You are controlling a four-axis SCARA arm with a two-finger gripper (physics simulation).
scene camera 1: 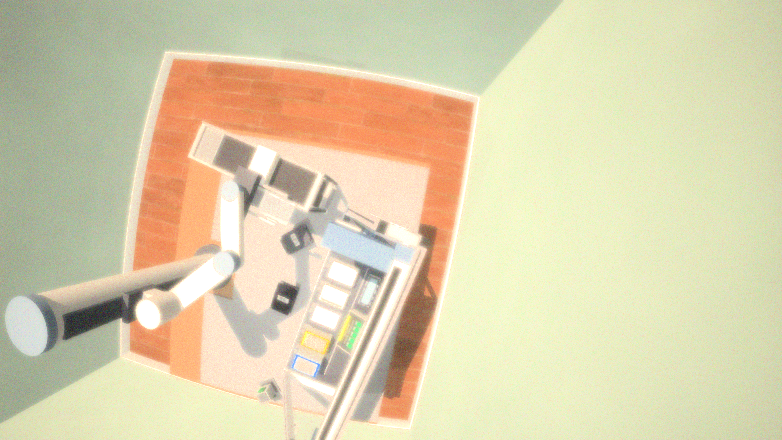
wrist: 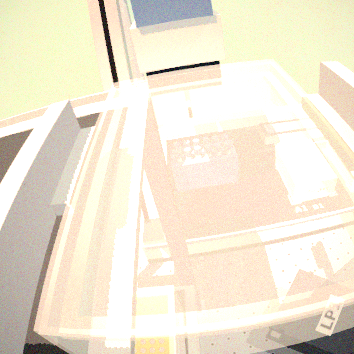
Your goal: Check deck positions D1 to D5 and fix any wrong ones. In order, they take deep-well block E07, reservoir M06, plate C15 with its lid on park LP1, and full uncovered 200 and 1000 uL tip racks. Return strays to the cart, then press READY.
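In the wrist view my gripper (wrist: 199, 95) is shut on a clear, pale lid (wrist: 87, 220), whose rim spans the space between the grey fingers. In the scene view the arm's end hangs by the cart-like unit (scene camera 1: 196, 141) at the upper left; the fingertips cannot be made out there. An LP1 label (wrist: 329, 316) shows at the lower right of the wrist view. On the long bench stand three white-topped items (scene camera 1: 343, 273) (scene camera 1: 333, 294) (scene camera 1: 324, 316), a yellow rack (scene camera 1: 315, 342) and a blue-rimmed rack (scene camera 1: 305, 365) in a row. Their codes are unreadable.
A light-blue item (scene camera 1: 369, 290) and a green rack (scene camera 1: 354, 334) stand in the bench's second row. Two black blocks (scene camera 1: 296, 238) (scene camera 1: 284, 298) and a small box with a green face (scene camera 1: 267, 390) stand left of it. Glare washes out the wrist view.
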